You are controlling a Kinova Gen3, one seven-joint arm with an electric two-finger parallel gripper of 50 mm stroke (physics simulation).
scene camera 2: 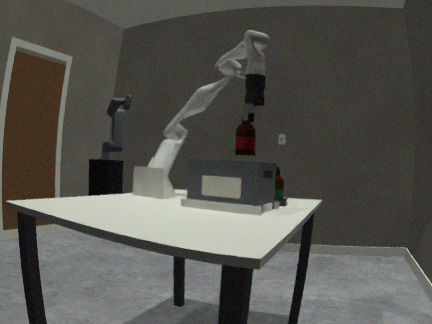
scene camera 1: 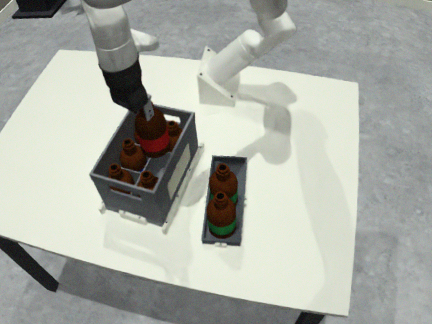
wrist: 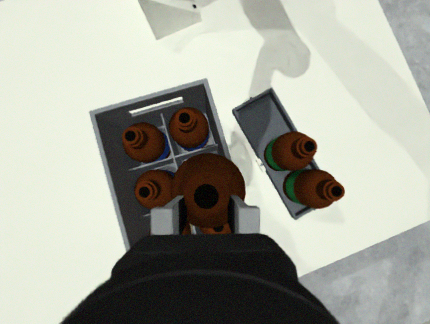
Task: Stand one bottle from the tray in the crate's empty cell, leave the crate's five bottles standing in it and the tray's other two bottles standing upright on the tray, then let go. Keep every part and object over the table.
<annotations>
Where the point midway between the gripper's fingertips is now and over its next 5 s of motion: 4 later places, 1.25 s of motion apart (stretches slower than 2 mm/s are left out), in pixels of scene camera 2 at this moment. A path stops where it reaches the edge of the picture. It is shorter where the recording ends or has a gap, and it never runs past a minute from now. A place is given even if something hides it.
My gripper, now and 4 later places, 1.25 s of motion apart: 248, 121; 241, 125; 241, 136; 241, 149; 242, 145
</annotations>
